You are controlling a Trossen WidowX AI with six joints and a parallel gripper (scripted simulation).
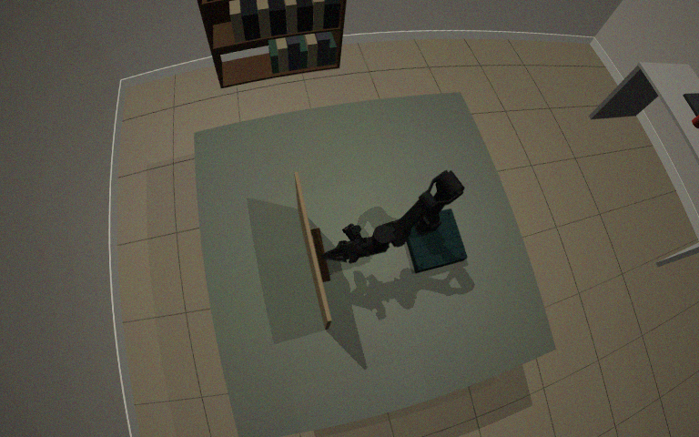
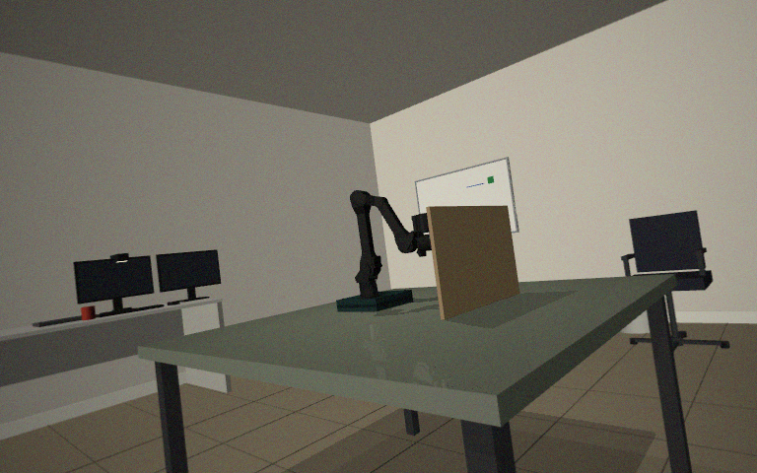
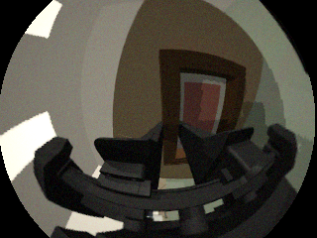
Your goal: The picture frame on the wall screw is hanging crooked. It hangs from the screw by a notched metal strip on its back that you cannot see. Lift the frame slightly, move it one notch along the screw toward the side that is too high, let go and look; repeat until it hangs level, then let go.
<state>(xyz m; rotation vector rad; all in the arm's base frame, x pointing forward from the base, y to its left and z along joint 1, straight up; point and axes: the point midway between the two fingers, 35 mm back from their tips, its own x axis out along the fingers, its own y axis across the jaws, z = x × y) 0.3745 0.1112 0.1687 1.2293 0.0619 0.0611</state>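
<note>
The brown picture frame lies 5 cm below my gripper tip, 2 cm to the right of it and 1 cm ahead of it. Also, from my gripper tip: tan wall board (6 cm below, 2 cm to the right, 2 cm ahead).
</note>
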